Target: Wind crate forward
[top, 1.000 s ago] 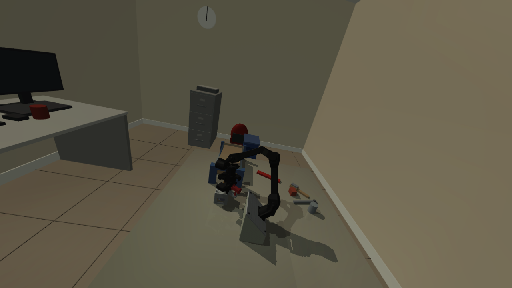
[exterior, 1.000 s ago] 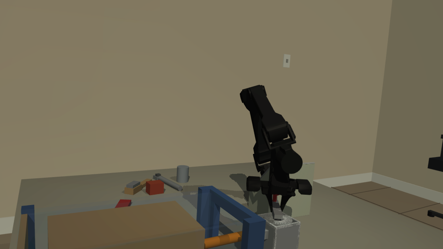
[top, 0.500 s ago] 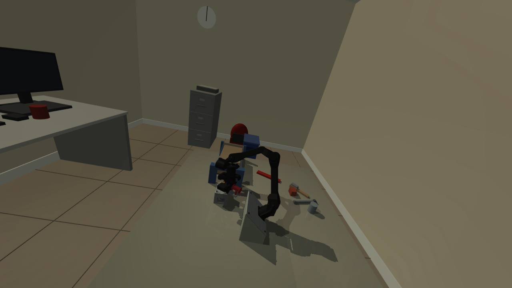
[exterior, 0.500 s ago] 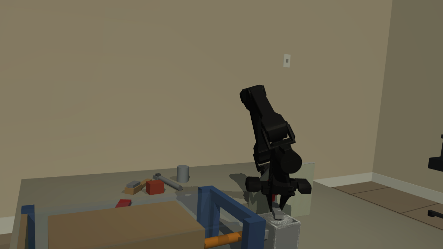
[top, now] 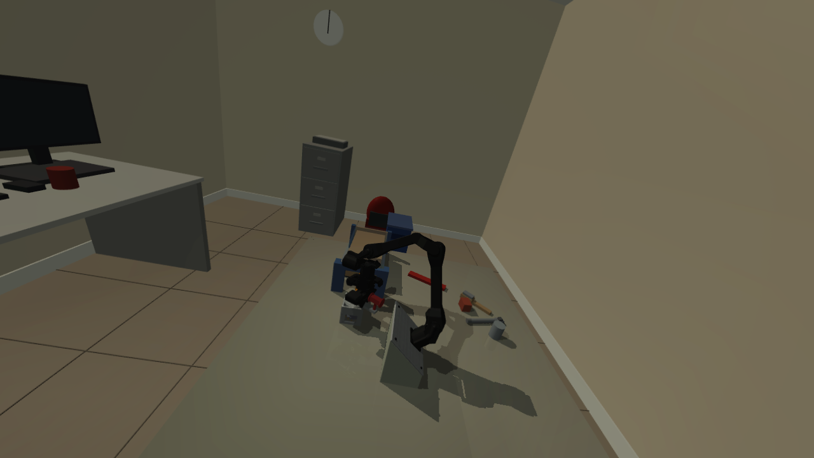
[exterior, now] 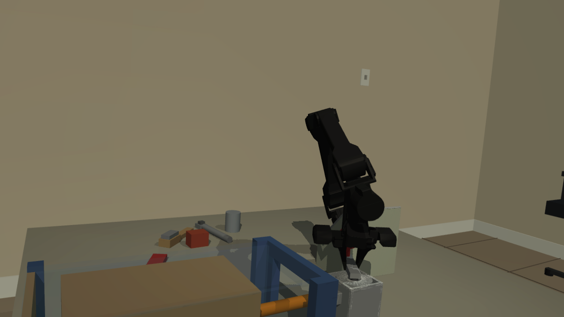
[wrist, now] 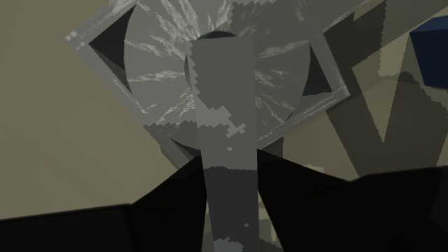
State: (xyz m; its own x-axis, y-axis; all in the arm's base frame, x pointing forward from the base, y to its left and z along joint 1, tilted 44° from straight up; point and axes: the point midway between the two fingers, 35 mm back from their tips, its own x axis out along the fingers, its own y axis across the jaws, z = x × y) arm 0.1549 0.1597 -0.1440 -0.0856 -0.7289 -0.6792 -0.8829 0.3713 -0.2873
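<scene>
The winch handle lies 20 mm above my gripper tip, 10 mm to the right of it and 10 mm behind it. From my gripper tip the other things lie so: clear-panelled cubby (430 mm ahead, 50 mm to the left, 30 mm above); grey winch (60 mm below, 30 mm to the left, 10 mm ahead); red knob (50 mm to the right, 50 mm above, 20 mm behind).
</scene>
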